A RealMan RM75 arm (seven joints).
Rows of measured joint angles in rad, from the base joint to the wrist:
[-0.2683 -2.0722 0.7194 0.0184 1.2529 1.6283 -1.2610]
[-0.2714 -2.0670 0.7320 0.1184 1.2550 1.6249 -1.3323]
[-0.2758 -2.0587 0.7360 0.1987 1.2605 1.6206 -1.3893]
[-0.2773 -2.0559 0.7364 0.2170 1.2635 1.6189 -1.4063]
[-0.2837 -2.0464 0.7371 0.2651 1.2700 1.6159 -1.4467]
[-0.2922 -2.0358 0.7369 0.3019 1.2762 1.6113 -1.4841]
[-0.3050 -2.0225 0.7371 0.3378 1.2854 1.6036 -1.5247]
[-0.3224 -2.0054 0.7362 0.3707 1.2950 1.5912 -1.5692]
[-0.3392 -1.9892 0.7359 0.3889 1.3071 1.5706 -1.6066]
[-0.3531 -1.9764 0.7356 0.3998 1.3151 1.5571 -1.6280]
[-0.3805 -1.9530 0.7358 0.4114 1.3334 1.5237 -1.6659]
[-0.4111 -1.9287 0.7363 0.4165 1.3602 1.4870 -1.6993]
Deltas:
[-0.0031 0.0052 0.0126 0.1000 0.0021 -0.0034 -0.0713]
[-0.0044 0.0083 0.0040 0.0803 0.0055 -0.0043 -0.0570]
[-0.0015 0.0028 0.0004 0.0183 0.0030 -0.0017 -0.0170]
[-0.0064 0.0095 0.0007 0.0481 0.0065 -0.0030 -0.0404]
[-0.0085 0.0106 -0.0002 0.0368 0.0062 -0.0046 -0.0374]
[-0.0128 0.0133 0.0002 0.0359 0.0092 -0.0077 -0.0406]
[-0.0174 0.0171 -0.0009 0.0329 0.0096 -0.0124 -0.0445]
[-0.0168 0.0162 -0.0003 0.0182 0.0121 -0.0206 -0.0374]
[-0.0139 0.0128 -0.0003 0.0109 0.0080 -0.0135 -0.0214]
[-0.0274 0.0234 0.0002 0.0116 0.0183 -0.0334 -0.0379]
[-0.0306 0.0243 0.0005 0.0051 0.0268 -0.0367 -0.0334]

